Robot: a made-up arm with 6 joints.
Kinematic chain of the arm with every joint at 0, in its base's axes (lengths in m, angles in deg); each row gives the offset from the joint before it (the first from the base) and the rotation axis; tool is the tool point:
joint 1: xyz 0 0 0.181 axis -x
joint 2: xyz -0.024 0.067 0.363 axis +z
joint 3: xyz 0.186 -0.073 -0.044 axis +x
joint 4: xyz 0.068 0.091 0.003 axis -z
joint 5: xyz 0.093 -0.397 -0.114 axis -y
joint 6: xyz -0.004 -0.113 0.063 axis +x
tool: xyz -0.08 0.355 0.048
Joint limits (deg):
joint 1: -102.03..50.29
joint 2: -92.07..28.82
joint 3: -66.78..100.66
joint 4: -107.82..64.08
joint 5: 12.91..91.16
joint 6: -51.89..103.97
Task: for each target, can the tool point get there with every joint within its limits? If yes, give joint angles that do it. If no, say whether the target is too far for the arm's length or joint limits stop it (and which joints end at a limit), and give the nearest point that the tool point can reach.
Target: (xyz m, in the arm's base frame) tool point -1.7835 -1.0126 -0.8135
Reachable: no: too far | nearest point -0.6566 -0.5170 -0.3268 | short by 1.324 m
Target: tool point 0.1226 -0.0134 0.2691
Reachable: yes | joints 15.55 -11.07 19.05 43.21 23.00 -32.58
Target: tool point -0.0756 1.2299 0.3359
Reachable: no: joint limits stop it (at a limit: joint 1, joint 2, joint 5, joint 6) | nearest point -0.0876 0.7601 0.3807 | short by 0.472 m
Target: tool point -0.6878 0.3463 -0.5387
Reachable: no: joint limits stop it (at a limit: joint 1, joint 2, joint 5, joint 6) | nearest point -0.4996 0.1497 -0.4076 | short by 0.302 m
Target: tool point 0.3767 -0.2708 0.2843
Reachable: yes | joints -50.90 11.86 60.26 -46.28 19.64 28.71
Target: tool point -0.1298 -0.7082 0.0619
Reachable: yes | joints -76.90 -63.10 -43.14 -31.96 42.01 62.47
